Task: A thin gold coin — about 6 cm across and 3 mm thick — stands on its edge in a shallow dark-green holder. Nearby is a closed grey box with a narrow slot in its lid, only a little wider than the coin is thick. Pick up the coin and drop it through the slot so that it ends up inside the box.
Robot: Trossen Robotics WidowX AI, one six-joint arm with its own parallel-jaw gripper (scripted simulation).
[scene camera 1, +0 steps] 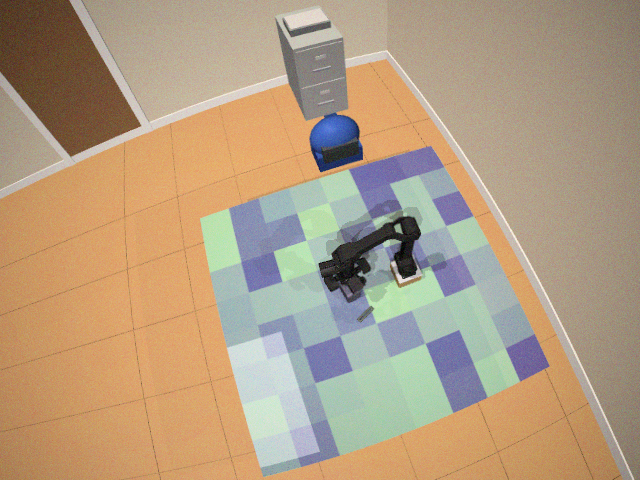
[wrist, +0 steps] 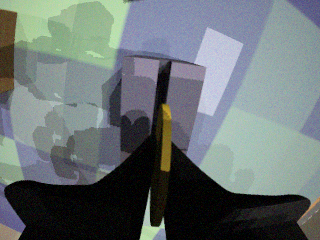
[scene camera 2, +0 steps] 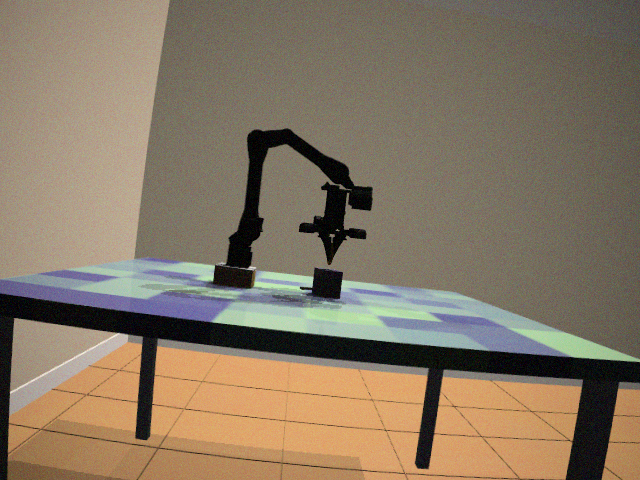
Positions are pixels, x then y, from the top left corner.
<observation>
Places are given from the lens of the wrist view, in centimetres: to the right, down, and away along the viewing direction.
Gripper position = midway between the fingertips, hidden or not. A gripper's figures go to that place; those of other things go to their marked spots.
my gripper [wrist: 157,141]: 0, 2, 10
gold coin [wrist: 159,187]: 0, 2, 5
</observation>
